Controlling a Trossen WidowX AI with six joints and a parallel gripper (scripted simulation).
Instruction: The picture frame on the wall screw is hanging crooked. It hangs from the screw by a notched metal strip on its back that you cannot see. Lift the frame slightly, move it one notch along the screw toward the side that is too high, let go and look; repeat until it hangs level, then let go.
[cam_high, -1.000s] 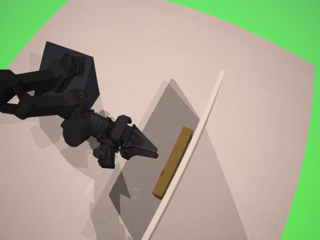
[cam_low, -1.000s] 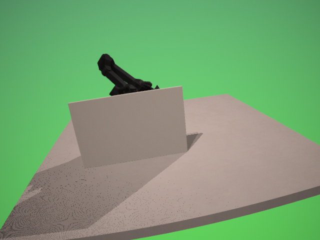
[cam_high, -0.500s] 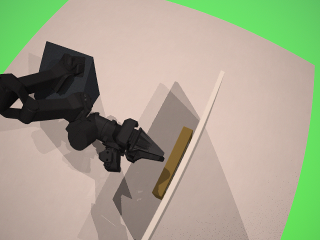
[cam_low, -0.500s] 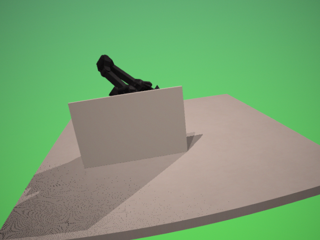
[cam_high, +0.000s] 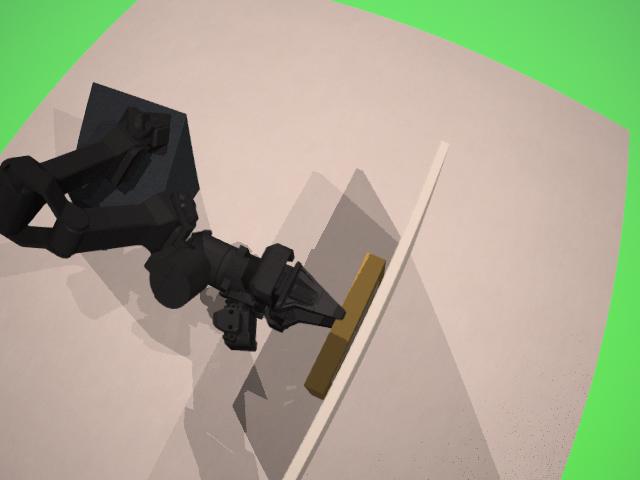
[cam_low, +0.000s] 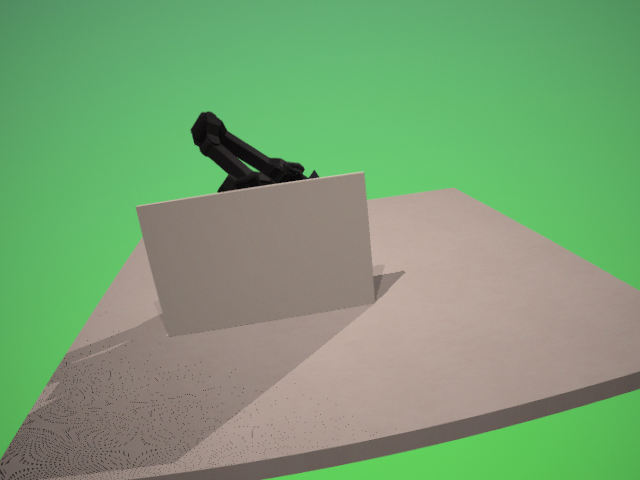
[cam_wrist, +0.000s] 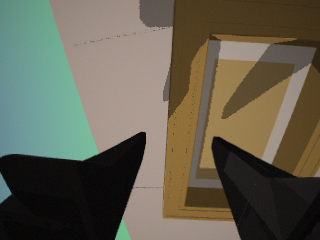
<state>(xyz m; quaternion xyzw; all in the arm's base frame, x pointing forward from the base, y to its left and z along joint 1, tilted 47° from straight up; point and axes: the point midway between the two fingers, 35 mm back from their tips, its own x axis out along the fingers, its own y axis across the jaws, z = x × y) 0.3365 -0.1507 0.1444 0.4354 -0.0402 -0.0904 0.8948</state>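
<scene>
The picture frame lies 5 cm below my gripper tip and 1 cm ahead of it. Also, from my gripper tip: thin upright wall (6 cm below, 2 cm ahead, 1 cm to the right).
</scene>
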